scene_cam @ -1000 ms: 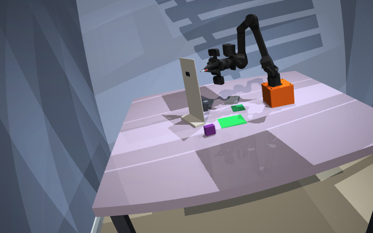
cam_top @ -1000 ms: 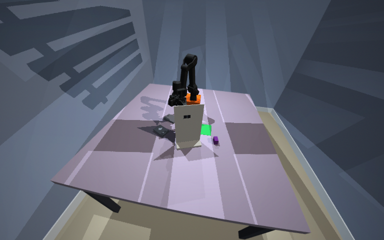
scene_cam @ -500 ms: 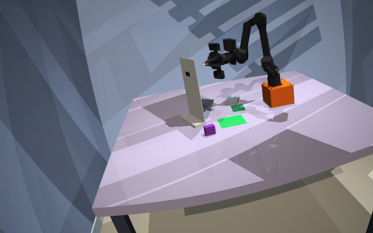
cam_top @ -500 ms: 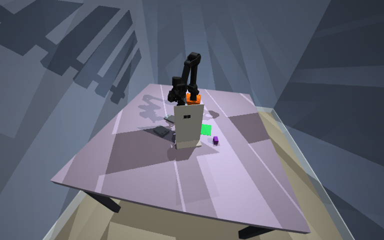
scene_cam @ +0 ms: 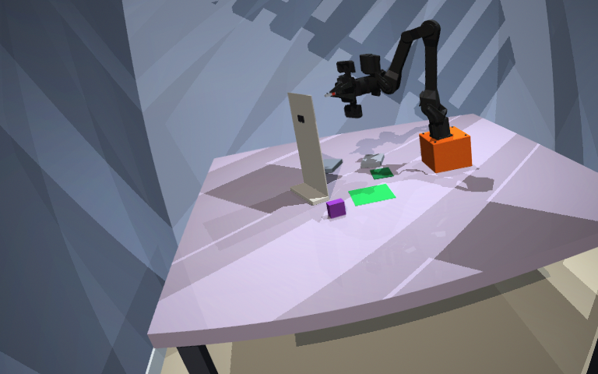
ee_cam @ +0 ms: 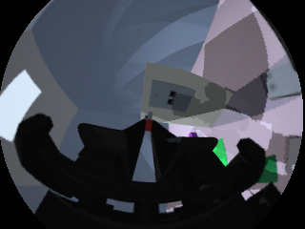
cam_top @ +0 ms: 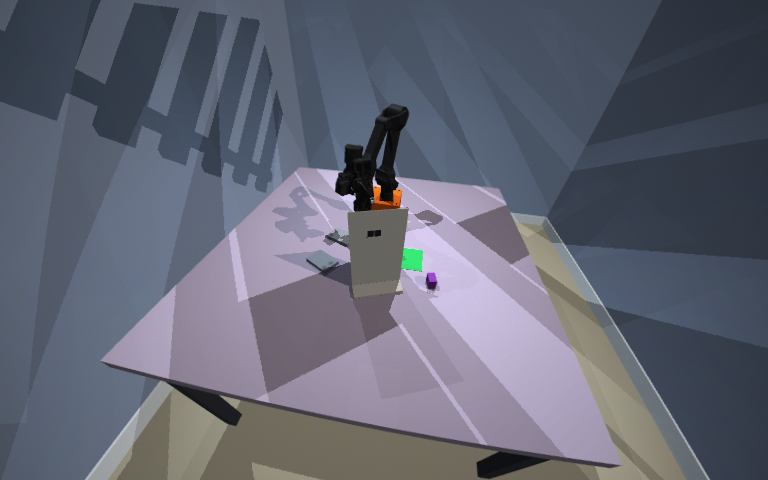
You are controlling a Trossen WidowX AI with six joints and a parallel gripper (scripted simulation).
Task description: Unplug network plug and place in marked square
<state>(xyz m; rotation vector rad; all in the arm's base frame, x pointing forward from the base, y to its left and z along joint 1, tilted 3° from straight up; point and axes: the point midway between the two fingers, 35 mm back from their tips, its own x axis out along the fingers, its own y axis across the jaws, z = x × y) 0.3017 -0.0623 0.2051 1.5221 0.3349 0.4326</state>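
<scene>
The bright green square is 40 mm behind my gripper tip, 140 mm to the left of it and 290 mm below it. Round my gripper tip: network plug (right at my gripper tip); then beige panel (110 mm ahead, 20 mm to the left, 150 mm below).
</scene>
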